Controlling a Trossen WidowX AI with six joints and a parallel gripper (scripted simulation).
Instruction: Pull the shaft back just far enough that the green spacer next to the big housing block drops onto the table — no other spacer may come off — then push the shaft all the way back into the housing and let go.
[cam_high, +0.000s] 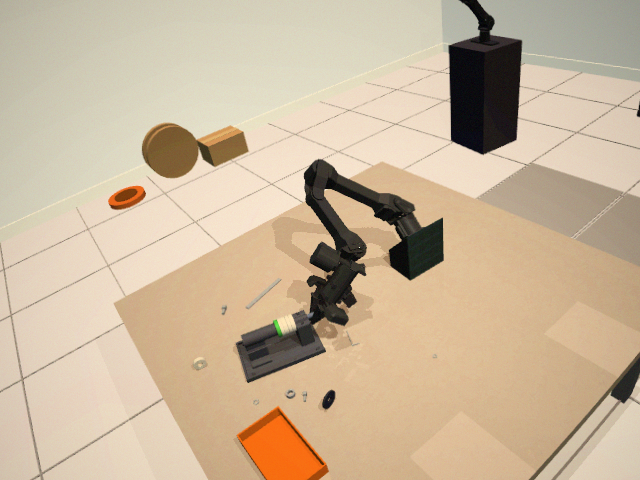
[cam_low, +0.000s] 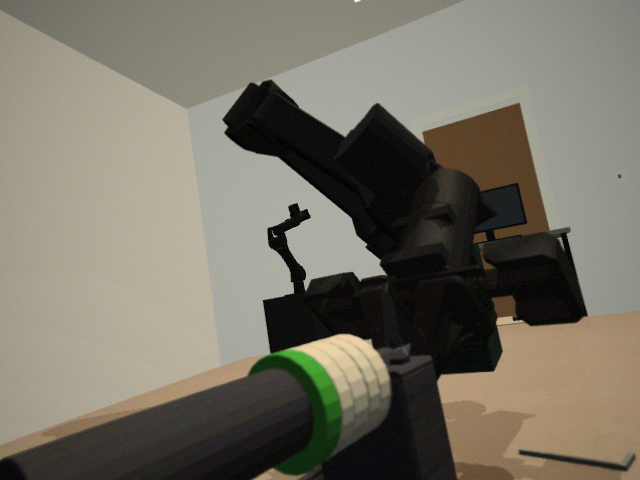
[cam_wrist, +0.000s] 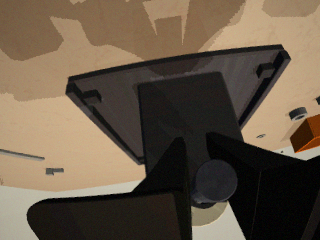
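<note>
Now: gripper tip 5 cm short of the grey shaft, 2 cm below it and 1 cm to the left of it. From my gripper tip the other things lie so: allen key: 9 cm to the left, 8 cm behind, 5 cm below; green spacer: 9 cm ahead, 2 cm above, 1 cm to the right; black ring: 23 cm to the left, 8 cm ahead, 3 cm below.
</note>
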